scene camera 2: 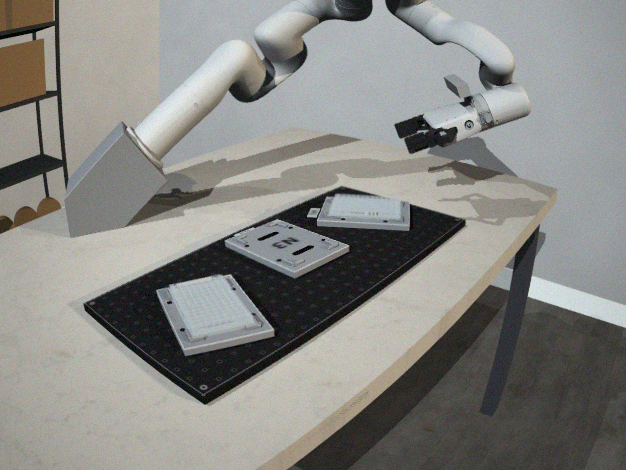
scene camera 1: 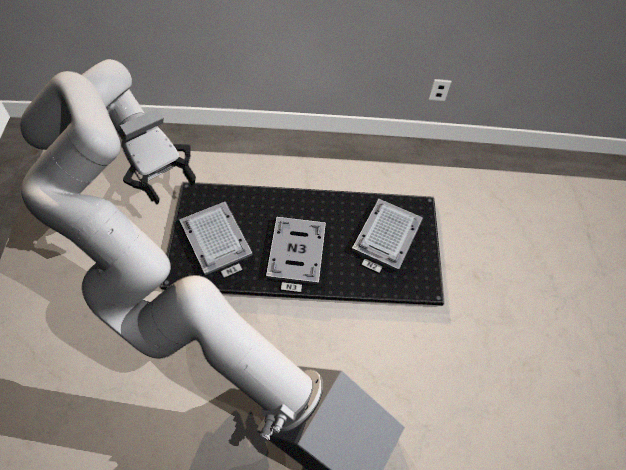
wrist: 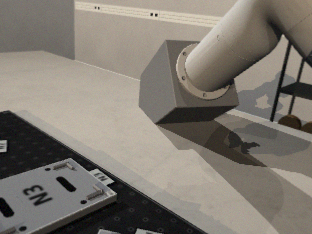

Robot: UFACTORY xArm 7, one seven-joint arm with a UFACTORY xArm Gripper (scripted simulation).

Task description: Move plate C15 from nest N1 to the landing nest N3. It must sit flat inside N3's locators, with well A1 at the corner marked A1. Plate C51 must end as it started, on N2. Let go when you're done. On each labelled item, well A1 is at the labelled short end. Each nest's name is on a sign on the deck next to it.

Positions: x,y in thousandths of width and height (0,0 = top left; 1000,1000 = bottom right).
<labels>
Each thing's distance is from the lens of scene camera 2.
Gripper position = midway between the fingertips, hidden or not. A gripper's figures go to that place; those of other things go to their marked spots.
my gripper (scene camera 2: 641,295): 105 cm
nest (scene camera 2: 512,533): 88 cm
</labels>
